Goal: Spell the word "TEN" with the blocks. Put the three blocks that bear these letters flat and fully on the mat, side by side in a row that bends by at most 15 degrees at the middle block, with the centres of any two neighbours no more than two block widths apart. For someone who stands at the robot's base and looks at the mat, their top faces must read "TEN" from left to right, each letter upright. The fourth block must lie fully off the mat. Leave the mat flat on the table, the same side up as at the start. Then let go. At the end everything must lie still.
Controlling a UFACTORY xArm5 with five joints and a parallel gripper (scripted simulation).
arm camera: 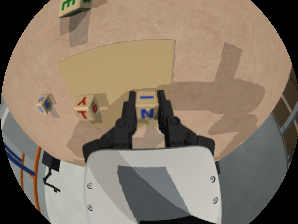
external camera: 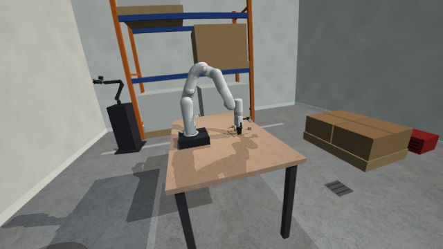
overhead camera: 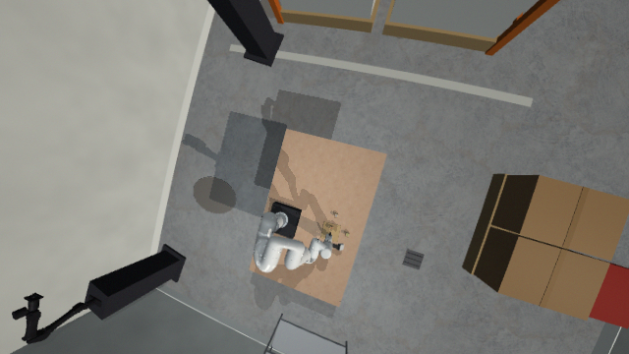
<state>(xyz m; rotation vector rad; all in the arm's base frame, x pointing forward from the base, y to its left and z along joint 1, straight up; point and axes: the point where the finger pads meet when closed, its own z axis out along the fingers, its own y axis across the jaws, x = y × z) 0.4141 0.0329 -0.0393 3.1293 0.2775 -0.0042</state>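
The tan mat is 4 cm to the left of my hand, 2 cm below it and 1 cm behind it.
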